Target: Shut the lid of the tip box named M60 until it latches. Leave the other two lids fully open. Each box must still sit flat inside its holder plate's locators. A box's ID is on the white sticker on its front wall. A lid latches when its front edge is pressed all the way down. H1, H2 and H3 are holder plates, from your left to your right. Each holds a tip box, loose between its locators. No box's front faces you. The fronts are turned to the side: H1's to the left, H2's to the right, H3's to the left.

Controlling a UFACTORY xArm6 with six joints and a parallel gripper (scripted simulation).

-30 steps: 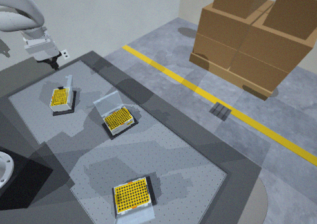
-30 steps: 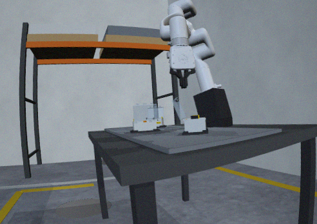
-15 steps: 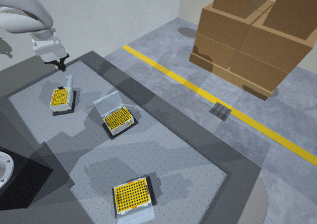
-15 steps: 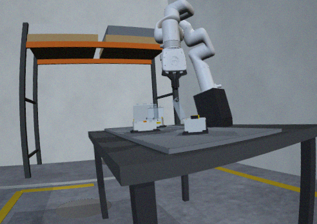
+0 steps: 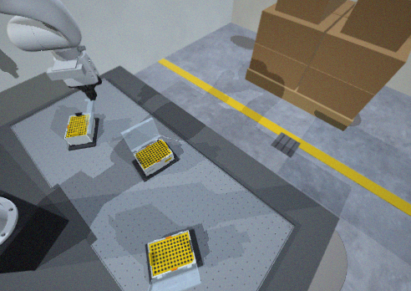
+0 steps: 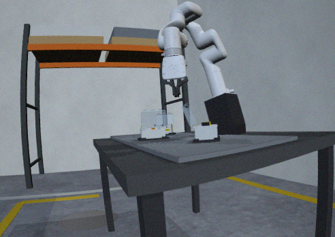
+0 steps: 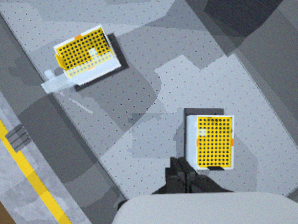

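Right now my hand is 7 cm short of the lid, 20 cm to the left of it and 10 cm above it.
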